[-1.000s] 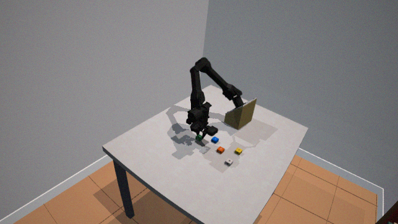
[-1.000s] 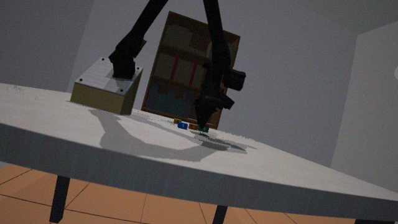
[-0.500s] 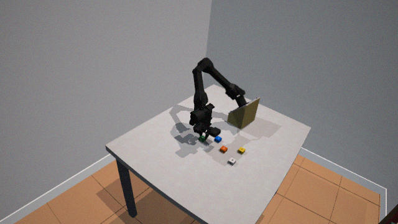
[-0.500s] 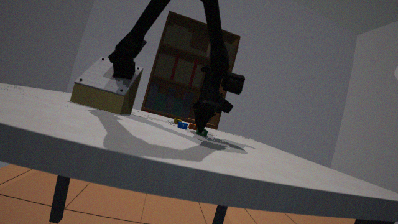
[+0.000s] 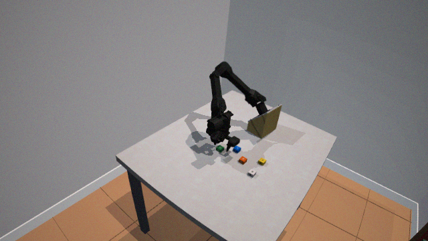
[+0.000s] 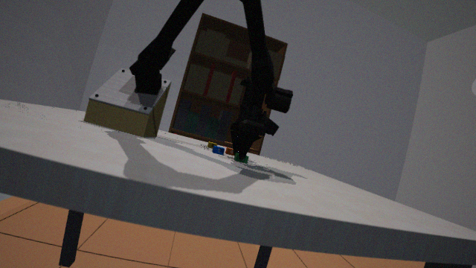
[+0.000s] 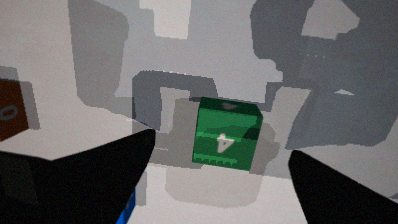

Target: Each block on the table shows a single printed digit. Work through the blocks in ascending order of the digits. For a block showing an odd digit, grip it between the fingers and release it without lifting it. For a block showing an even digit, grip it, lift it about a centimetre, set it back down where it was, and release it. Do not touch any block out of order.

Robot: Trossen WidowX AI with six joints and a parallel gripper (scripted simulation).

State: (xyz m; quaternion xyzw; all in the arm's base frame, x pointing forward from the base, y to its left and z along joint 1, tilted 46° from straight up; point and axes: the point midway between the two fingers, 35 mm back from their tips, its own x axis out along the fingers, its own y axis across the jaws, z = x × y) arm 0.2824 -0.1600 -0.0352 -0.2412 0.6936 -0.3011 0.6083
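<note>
Right now my gripper tip is 1 cm short of the green block. Round my gripper tip: blue block 7 cm to the left, 5 cm behind; yellow block 23 cm to the left, 5 cm behind; orange block 15 cm to the left, 1 cm ahead.
</note>
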